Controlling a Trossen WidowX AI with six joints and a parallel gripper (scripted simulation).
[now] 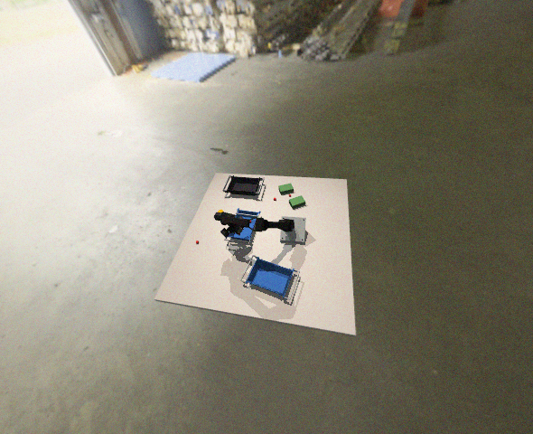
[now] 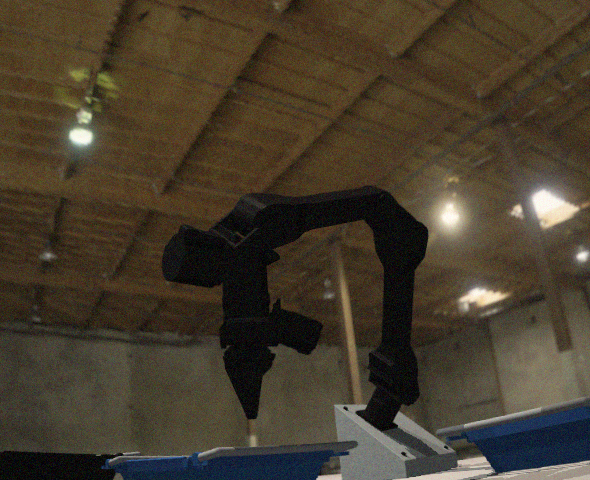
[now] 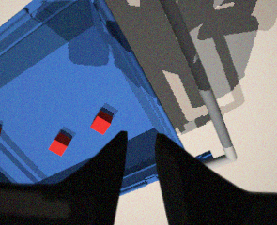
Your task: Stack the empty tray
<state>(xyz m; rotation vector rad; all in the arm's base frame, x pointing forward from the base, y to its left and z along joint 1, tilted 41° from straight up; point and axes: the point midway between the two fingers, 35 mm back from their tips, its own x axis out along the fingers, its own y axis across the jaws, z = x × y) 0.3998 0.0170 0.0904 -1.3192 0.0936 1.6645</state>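
My gripper tip is 310 mm to the right of the blue tray, 270 mm past it and 60 mm above it. Also, from my gripper tip: yellow disc (270 mm to the right, 200 mm ahead, 90 mm below).
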